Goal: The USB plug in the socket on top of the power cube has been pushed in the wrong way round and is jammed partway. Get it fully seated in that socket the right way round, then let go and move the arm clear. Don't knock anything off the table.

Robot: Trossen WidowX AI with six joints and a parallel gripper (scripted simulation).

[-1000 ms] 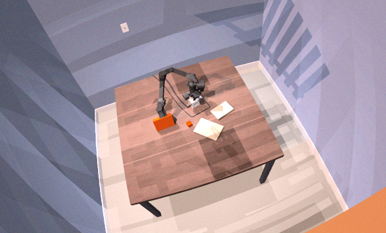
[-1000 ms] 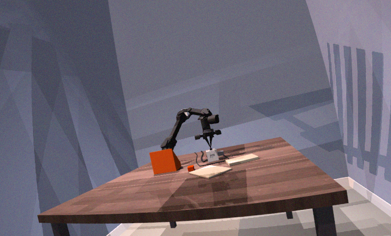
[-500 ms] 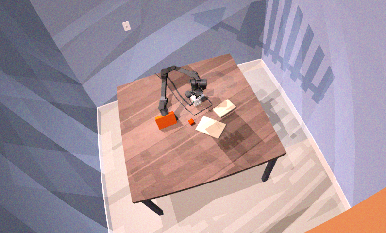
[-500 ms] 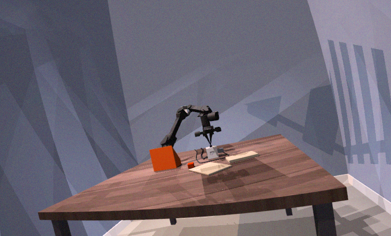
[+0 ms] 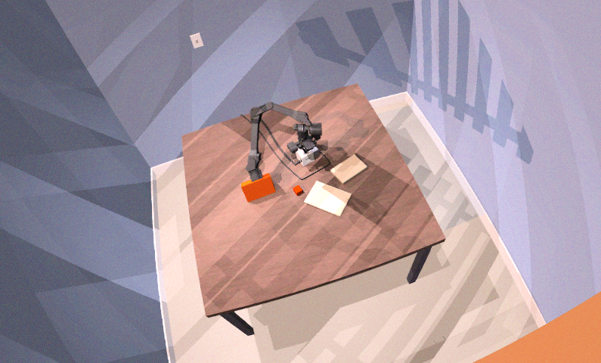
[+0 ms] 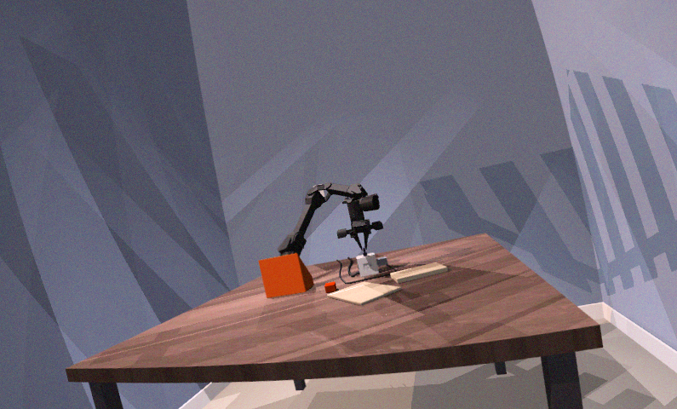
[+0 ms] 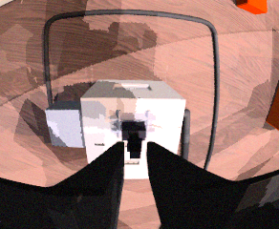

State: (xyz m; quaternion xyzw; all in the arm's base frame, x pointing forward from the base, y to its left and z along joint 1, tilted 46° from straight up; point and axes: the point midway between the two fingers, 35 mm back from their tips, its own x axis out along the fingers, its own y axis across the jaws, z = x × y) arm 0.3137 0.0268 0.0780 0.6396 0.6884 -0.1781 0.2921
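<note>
Now: gripper tip 10 mm above the dark USB plug. Round my gripper tip: orange cube: 180 mm to the right, 120 mm behind, 90 mm below.
</note>
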